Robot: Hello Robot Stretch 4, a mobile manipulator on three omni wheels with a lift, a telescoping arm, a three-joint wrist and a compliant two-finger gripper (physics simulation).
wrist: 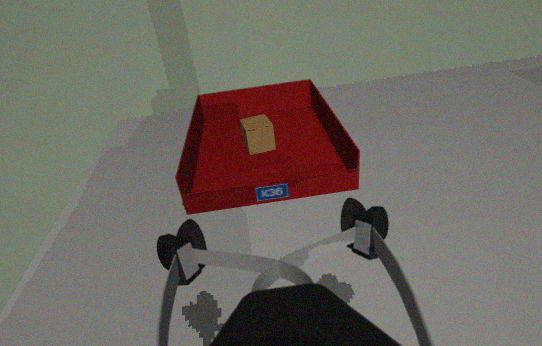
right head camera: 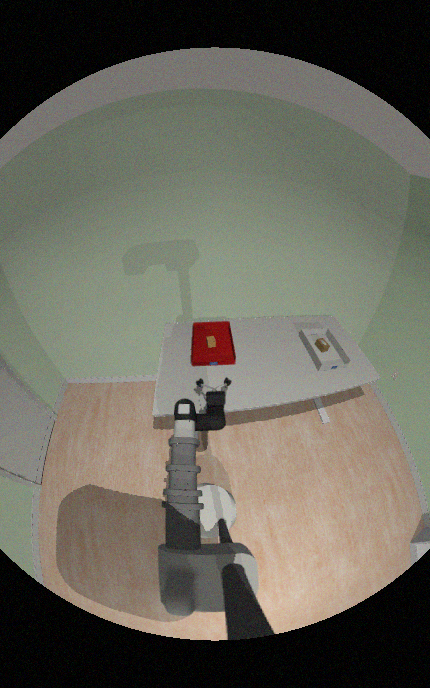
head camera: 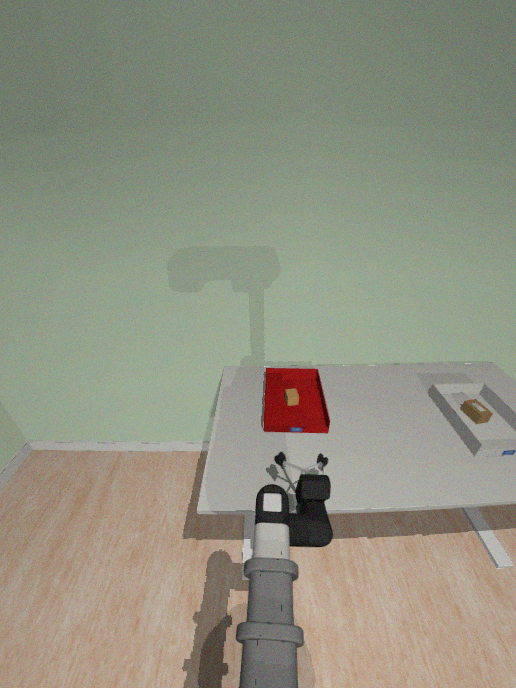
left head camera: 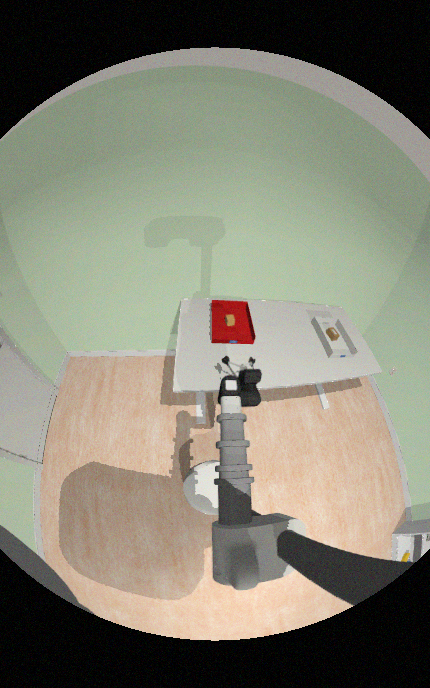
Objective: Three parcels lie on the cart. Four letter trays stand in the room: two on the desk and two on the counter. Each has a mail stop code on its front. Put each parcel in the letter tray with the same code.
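Frame: origin at the robot's base, x back, y right, z up, level; centimetres.
Where they show: gripper, between the fingertips: (wrist: 272,228) (right head camera: 213,379) (head camera: 300,456) (left head camera: 237,357); robot's base, origin of its link: (right head camera: 206,509) (left head camera: 212,486).
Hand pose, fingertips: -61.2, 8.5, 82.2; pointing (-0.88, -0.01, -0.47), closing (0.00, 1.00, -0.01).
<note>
Things, the pixels of their top centre, and the offset from my fingertips, as dx, dy, dz. "*": a spot on its surface instead. Level surfaces: height alone.
- red letter tray, centre of its top: (wrist: 259,116) (head camera: 294,391) (right head camera: 211,337) (left head camera: 231,316) -37.7, +0.4, -6.4
- tan parcel, centre of its top: (wrist: 255,122) (head camera: 291,392) (right head camera: 210,338) (left head camera: 229,316) -38.2, -0.4, -7.7
- pale grey letter tray, centre of its top: (head camera: 483,409) (right head camera: 325,343) (left head camera: 335,332) -28.0, +78.0, -6.4
- brown parcel, centre of its top: (head camera: 478,406) (right head camera: 323,341) (left head camera: 333,331) -31.0, +78.3, -7.7
- white desk, height of its surface: dz -12.9
- white door-like panel, a spot on its surface: (left head camera: 20,405) * +33.0, -174.8, -41.0
A red letter tray (head camera: 323,411) (left head camera: 252,330) (right head camera: 232,350) (wrist: 320,189) stands on the desk; its blue label reads K36 in the wrist view. A tan parcel (head camera: 291,396) (left head camera: 229,320) (right head camera: 211,341) (wrist: 258,134) lies inside it. A pale grey letter tray (head camera: 452,424) (left head camera: 321,342) (right head camera: 309,352) stands further right, with a blue label too small to read. A brown parcel (head camera: 476,411) (left head camera: 332,333) (right head camera: 321,345) with a white label lies inside it. My gripper (head camera: 301,460) (left head camera: 238,360) (right head camera: 213,382) (wrist: 272,228) is open and empty, over the desk in front of the red tray.
The white desk (head camera: 377,472) (left head camera: 283,365) (right head camera: 263,385) (wrist: 450,200) stands against the green wall. Part of a grey-white unit (left head camera: 400,541) (right head camera: 419,552) shows at the lower right; a yellow thing (left head camera: 406,557) is in it in the left head view. A white door-like panel (left head camera: 20,405) (right head camera: 20,431) is at the left.
</note>
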